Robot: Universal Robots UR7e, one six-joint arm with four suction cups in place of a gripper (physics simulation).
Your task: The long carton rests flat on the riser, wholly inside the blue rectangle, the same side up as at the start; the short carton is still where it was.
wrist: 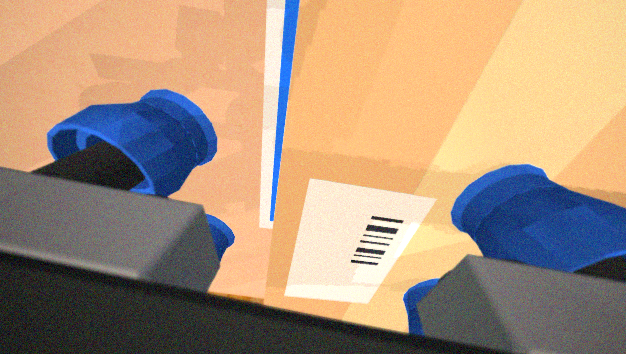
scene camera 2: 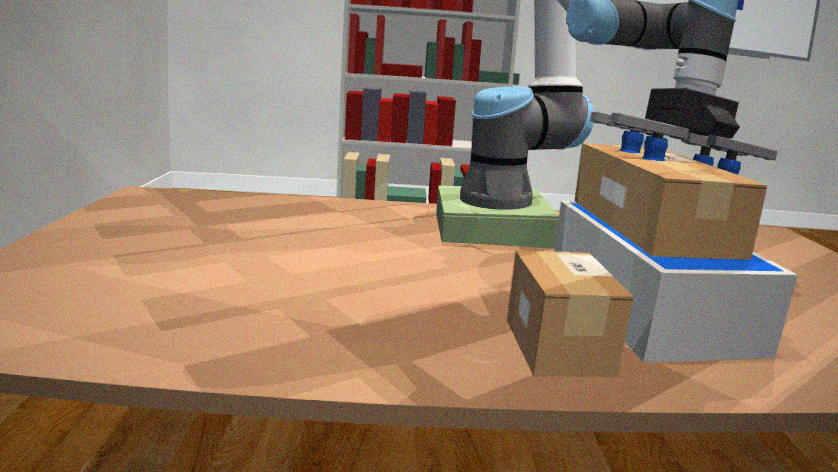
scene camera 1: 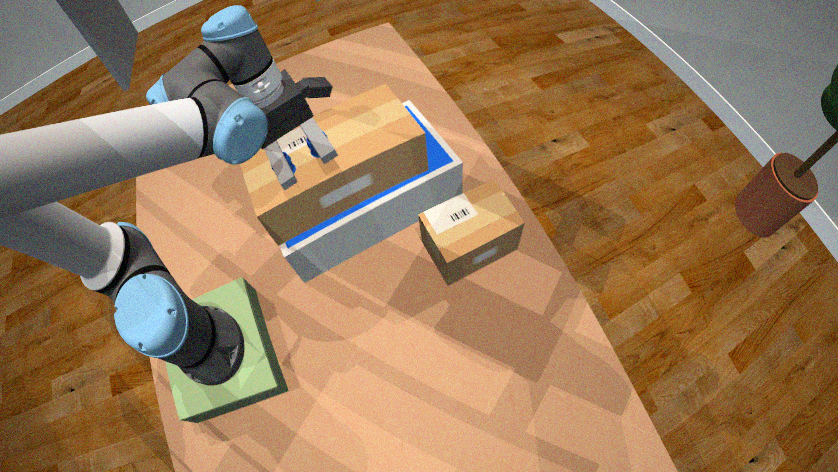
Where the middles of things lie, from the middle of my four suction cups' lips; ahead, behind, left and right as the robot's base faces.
I see my suction cup 6 cm to the left of the long carton (scene camera 2: 680, 207), 5 cm short of it and 5 cm above it. Also, from my suction cup: grey riser (scene camera 2: 684, 309): 16 cm below, 8 cm ahead, 5 cm to the right; then short carton (scene camera 2: 569, 315): 25 cm to the right, 21 cm ahead, 17 cm below.
